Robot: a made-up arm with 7 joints.
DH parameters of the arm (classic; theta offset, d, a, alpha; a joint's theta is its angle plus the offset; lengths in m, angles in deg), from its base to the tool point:
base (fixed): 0 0 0 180
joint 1: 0 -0.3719 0 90
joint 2: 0 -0.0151 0 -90
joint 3: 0 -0.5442 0 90
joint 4: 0 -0.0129 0 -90
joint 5: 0 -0.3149 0 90
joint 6: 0 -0.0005 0 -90
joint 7: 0 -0.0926 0 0
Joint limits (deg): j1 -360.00..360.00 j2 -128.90..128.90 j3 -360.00..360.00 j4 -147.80..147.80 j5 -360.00..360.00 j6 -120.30..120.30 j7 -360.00..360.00
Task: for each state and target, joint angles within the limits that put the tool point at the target. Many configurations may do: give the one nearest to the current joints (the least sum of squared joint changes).
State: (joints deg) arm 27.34 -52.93 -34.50 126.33 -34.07 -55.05 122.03
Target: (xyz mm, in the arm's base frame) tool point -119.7 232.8 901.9
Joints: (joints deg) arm 26.85 -56.76 -35.81 111.90 -32.35 -56.33 122.03
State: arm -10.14 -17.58 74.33 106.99 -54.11 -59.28 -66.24
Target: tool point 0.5 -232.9 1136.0
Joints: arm -5.41 -19.96 30.46 69.99 -39.72 -60.69 -66.24
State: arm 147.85 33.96 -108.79 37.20 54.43 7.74 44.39
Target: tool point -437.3 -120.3 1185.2
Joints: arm 182.15 30.72 -112.74 22.18 54.52 3.95 44.39
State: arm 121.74 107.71 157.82 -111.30 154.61 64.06 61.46
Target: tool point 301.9 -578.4 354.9
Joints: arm 90.53 72.54 129.13 -79.83 145.73 58.37 61.46
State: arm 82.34 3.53 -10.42 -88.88 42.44 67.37 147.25
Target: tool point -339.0 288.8 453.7
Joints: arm 61.15 -38.99 -14.18 -133.85 49.42 55.80 147.25
